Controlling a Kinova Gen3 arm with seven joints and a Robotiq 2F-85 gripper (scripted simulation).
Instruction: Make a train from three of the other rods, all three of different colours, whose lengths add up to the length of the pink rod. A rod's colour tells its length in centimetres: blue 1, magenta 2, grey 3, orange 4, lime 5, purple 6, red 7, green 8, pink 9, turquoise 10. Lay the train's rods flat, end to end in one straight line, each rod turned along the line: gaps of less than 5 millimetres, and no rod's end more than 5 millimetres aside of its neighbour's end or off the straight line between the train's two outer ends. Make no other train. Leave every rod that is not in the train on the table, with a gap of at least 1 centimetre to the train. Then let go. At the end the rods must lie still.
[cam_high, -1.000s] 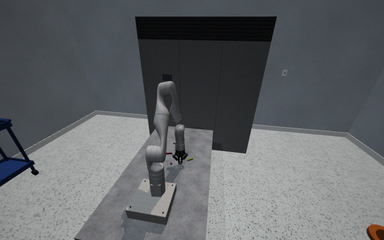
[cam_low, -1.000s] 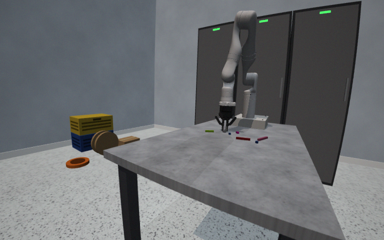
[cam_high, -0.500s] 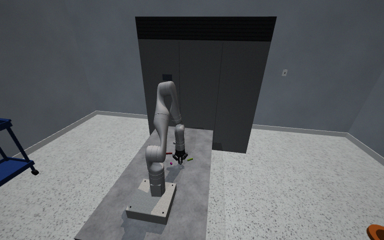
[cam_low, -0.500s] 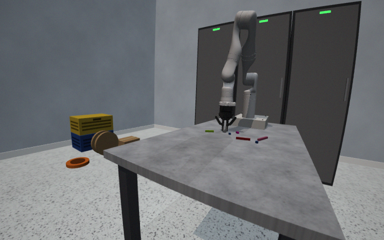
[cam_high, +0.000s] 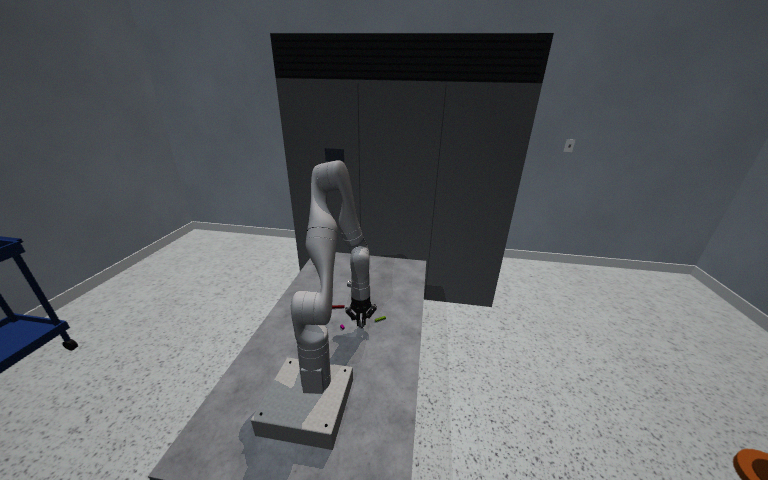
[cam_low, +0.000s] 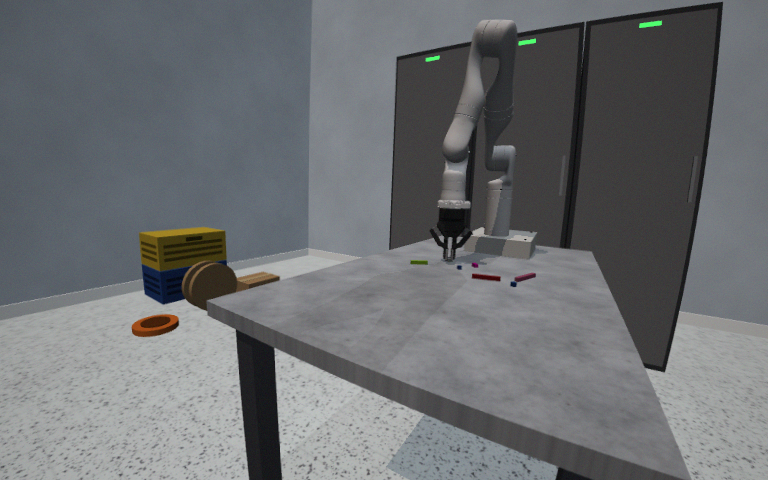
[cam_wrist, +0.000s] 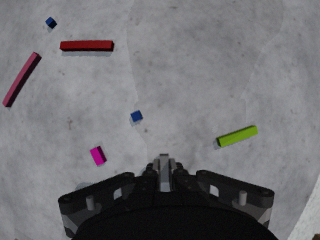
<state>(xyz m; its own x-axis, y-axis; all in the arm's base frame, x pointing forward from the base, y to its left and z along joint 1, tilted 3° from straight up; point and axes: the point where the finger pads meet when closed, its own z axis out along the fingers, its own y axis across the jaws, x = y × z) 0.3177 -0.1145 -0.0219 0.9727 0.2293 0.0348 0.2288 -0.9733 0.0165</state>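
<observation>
My hand is 8 cm to the right of the magenta rod, 2 cm above it and 1 cm past it. From my hand the other things lie so: red rod 12 cm to the left, 12 cm ahead, 2 cm below; then lime rod 8 cm to the right, 5 cm ahead, 2 cm below; then grey rod 1 cm below.
</observation>
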